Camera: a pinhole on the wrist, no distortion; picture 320 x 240 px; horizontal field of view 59.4 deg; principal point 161.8 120.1 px. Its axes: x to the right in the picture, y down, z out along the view. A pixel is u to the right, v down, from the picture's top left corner.
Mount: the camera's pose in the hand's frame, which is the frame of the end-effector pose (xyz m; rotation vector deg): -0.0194 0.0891 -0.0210 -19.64 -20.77 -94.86
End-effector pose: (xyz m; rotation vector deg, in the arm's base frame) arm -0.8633 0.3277 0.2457 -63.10 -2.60 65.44
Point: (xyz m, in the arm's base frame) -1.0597 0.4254 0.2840
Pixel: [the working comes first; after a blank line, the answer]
In the camera's frame: 0.0751 -0.0137 0.1992

268 101
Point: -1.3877 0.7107 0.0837
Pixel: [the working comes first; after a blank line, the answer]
In the camera's frame: -0.1588 0.1075 0.5988

87 170
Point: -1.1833 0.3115 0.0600
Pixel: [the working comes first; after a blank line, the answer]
In the camera's frame: -0.1969 -0.0800 0.1925

outside the picture
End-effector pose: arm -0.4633 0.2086 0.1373 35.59 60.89 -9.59
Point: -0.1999 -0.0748 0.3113
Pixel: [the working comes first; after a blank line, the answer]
In the camera's frame: 0.3193 -0.0143 0.3332

outside the picture
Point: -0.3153 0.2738 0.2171
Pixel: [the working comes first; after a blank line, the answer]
In the camera's frame: -0.0022 0.0327 0.1379

157 187
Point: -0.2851 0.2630 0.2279
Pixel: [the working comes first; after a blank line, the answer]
In the camera's frame: 0.0041 0.0369 0.1709

168 181
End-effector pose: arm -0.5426 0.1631 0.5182 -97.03 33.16 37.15
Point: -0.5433 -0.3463 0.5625
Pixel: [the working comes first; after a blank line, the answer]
In the camera's frame: -0.1935 -0.0090 -0.4449

behind the camera
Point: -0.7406 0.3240 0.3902
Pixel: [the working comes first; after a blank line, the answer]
In the camera's frame: 0.0075 -0.0441 0.2452

170 70
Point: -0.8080 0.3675 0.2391
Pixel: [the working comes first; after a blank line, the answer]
In the camera's frame: -0.0945 -0.0031 0.3763

91 118
